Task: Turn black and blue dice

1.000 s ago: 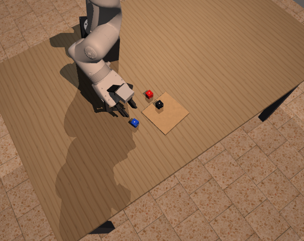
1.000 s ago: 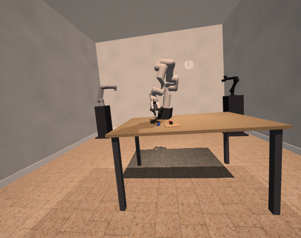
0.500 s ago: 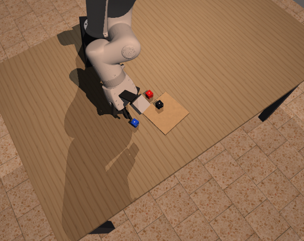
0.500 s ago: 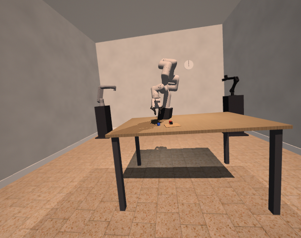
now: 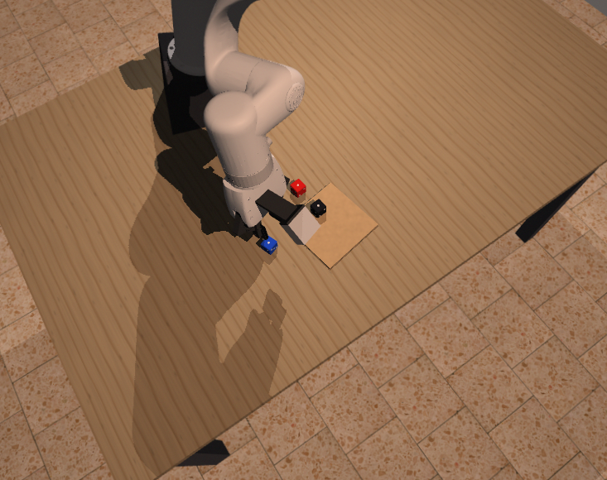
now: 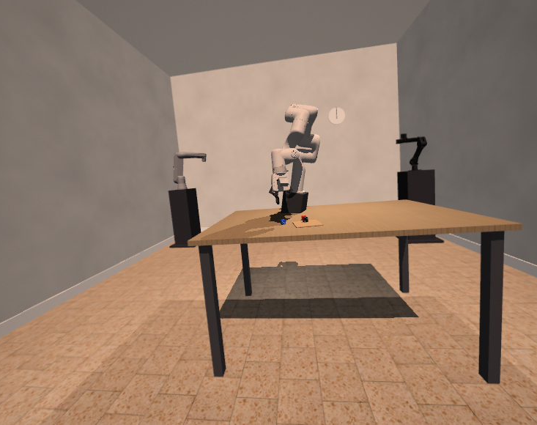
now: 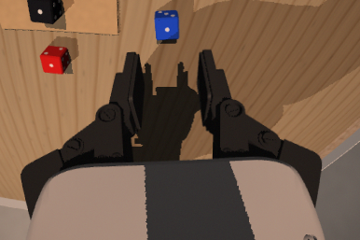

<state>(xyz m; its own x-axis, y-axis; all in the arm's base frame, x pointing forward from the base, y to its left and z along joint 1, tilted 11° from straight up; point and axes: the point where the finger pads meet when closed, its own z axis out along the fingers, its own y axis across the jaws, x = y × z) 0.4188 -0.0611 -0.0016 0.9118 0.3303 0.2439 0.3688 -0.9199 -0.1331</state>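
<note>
The blue die lies 120 mm below my hand and 10 mm behind it. The rest, counted from my hand: tan mat (130 mm to the left, 130 mm below, 10 mm ahead); red die (120 mm below, 110 mm to the left, 90 mm behind); black die (120 mm to the left, 120 mm below, 30 mm behind).
</note>
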